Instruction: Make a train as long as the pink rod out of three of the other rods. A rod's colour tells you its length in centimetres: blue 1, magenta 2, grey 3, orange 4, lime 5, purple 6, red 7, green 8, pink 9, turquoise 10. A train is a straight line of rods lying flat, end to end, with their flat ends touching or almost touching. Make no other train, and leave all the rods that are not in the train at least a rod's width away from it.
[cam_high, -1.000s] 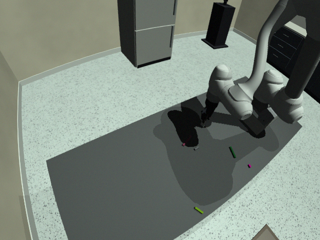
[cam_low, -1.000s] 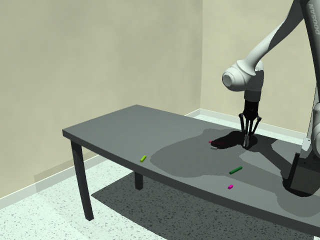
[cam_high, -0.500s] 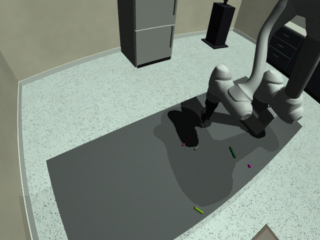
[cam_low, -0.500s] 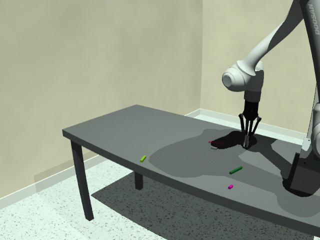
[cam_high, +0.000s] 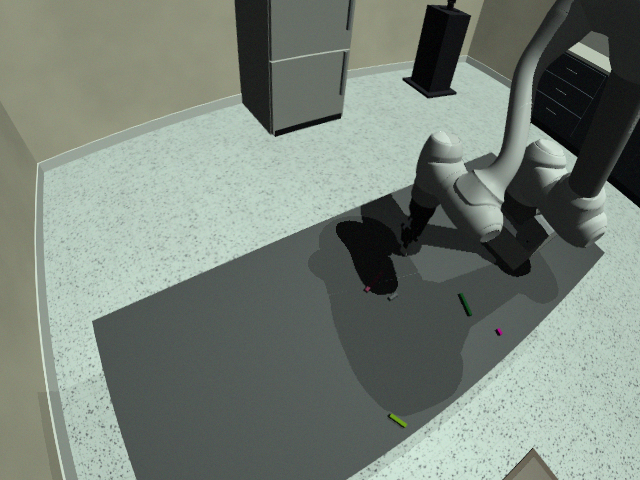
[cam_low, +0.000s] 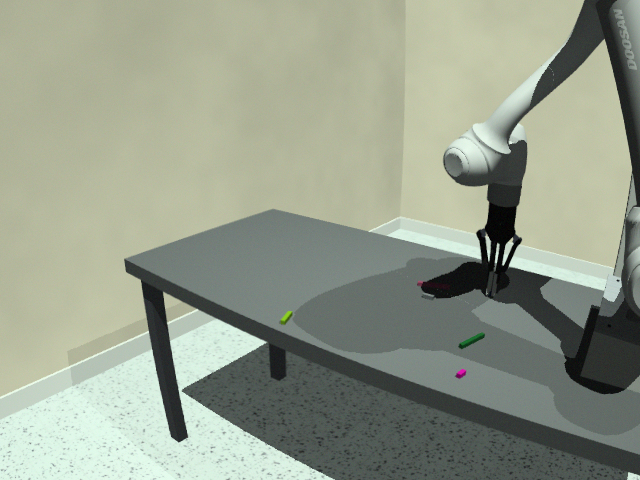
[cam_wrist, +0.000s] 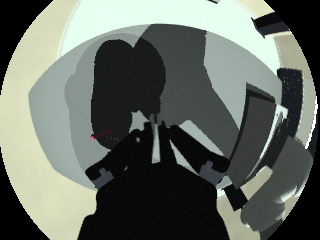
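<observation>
My gripper is now 3 cm above the blue rod. Also, from my hand: pink rod (15 cm ahead, 5 cm to the left, 3 cm below); then grey rod (13 cm ahead, 12 cm to the left, 3 cm below); then green rod (6 cm behind, 26 cm to the left, 3 cm below).
</observation>
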